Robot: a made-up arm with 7 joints.
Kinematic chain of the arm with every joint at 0, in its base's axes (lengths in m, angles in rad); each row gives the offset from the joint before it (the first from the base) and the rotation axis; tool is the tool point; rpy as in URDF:
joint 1: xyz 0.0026 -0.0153 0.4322 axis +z
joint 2: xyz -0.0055 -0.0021 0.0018 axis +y
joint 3: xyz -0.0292 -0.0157 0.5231 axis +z
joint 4: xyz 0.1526 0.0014 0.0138 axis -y
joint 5: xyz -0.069 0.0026 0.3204 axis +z
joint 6: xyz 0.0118 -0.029 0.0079 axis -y
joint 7: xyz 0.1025 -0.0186 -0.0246 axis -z
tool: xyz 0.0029 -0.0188 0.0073 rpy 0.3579 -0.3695 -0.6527
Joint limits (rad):
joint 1: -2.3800..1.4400
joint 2: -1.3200..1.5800
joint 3: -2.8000..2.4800
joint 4: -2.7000..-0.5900
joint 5: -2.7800..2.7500
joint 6: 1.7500..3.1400
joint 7: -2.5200..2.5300
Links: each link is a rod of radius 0.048 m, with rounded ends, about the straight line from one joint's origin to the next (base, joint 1, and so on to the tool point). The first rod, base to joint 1, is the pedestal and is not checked.
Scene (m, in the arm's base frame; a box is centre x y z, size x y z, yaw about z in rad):
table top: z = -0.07
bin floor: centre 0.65 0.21 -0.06 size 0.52 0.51 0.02 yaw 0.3
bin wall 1: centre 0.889 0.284 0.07 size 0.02 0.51 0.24 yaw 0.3
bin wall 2: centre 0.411 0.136 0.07 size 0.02 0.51 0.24 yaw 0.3
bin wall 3: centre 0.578 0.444 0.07 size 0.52 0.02 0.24 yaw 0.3
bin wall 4: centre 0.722 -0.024 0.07 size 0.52 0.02 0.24 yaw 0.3
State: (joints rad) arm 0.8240 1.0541 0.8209 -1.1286 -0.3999 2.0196 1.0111
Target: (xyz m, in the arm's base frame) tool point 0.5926 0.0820 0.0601
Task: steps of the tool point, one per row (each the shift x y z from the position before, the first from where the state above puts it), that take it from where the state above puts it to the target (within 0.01 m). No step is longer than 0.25 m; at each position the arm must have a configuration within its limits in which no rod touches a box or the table.
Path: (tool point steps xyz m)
1: 0.1504 -0.1044 -0.0757
2: 0.1202 -0.1419 -0.0728
3: 0.0791 -0.1692 -0.0674
4: -0.0376 -0.1542 -0.1610
5: -0.0842 -0.1722 -0.1043

